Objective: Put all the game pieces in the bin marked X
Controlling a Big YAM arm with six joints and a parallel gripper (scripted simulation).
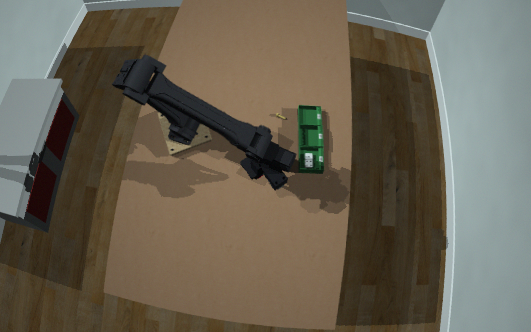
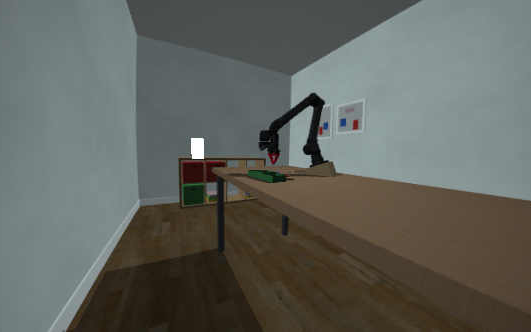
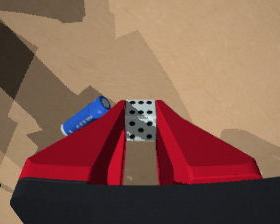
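My gripper is now right at the white die. From my hand the other things lie so: white domino-like piece (150 mm ahead, 100 mm to the left, 50 mm below); then small red piece (10 mm behind, 160 mm to the left, 70 mm below); then blue cylinder (70 mm to the left, 60 mm below).
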